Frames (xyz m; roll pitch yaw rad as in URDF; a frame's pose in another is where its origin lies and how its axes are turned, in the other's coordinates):
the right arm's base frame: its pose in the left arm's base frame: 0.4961 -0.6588 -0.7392 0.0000 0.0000 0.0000
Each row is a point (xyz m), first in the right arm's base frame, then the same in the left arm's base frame.
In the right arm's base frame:
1: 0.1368 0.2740 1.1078
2: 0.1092 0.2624 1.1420
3: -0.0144 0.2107 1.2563
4: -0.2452 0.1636 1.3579
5: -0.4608 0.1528 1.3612
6: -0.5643 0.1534 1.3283
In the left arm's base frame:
1: 0.6329 -0.3848 0.3686
2: 0.6053 -0.3964 0.4028
3: 0.4817 -0.4481 0.5171
4: 0.2509 -0.4952 0.6187
5: 0.0353 -0.5060 0.6220
6: -0.0682 -0.5054 0.5891

